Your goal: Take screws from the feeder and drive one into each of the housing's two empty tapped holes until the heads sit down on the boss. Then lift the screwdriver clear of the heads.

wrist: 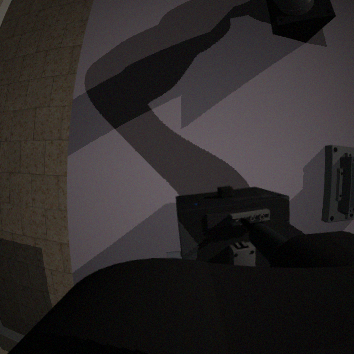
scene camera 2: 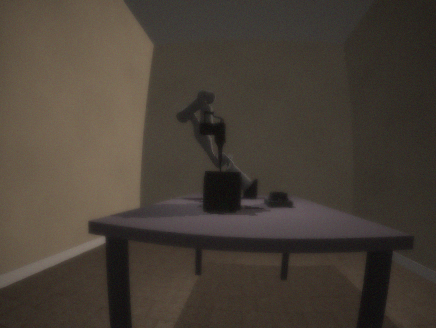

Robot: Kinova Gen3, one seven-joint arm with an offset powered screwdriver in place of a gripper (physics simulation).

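The screw feeder (scene camera 2: 222,192) (wrist: 194,217) is a dark box on the table, with a light rail (wrist: 260,216) that has small round spots along it. My screwdriver (scene camera 2: 221,169) (wrist: 244,221) points down at the feeder; in the wrist view its tip overlaps the left part of the rail. Whether the tip touches the rail or carries a screw is too dark and small to tell. The housing (scene camera 2: 278,201) (wrist: 330,200) is a grey plate with a raised dark middle and holes at its corners, right of the feeder, cut off by the wrist view's edge. Its tapped holes cannot be made out clearly.
A light block (wrist: 244,254) with dark slots shows at the feeder's lower part. The arm's dark base (scene camera 2: 251,188) (wrist: 305,25) stands behind the feeder. The table (scene camera 2: 300,227) (wrist: 125,200) carries broad arm shadows; its edge runs down the wrist view's left side.
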